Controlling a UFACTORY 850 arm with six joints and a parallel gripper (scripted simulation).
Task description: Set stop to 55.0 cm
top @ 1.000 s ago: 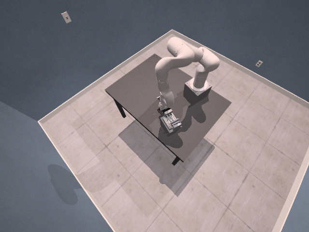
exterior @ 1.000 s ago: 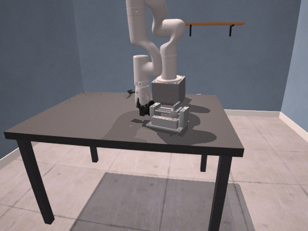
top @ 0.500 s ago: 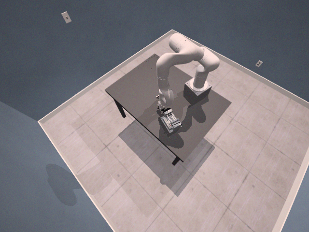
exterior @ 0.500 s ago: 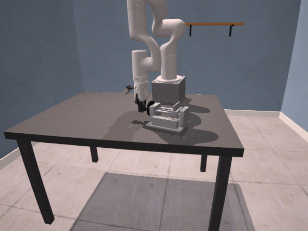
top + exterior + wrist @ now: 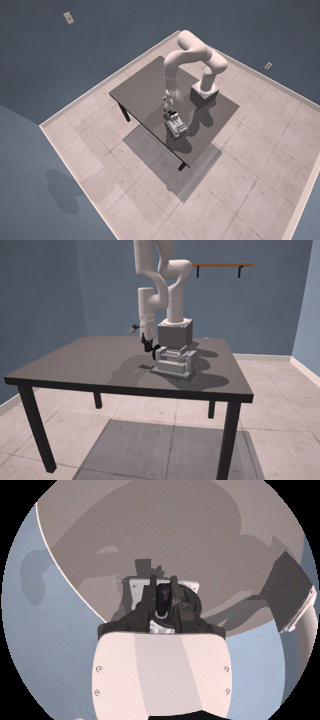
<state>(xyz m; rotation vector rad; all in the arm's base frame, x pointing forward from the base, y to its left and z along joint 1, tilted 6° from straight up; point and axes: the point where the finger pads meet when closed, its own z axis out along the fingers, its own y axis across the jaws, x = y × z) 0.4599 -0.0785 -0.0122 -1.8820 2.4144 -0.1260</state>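
Now: hand 20 mm to the right of the black handwheel and 10 mm above it. From my hand the other things lie so: dark handle 10 mm to the left; grey stop fixture 40 mm ahead, 190 mm to the left, 10 mm below.
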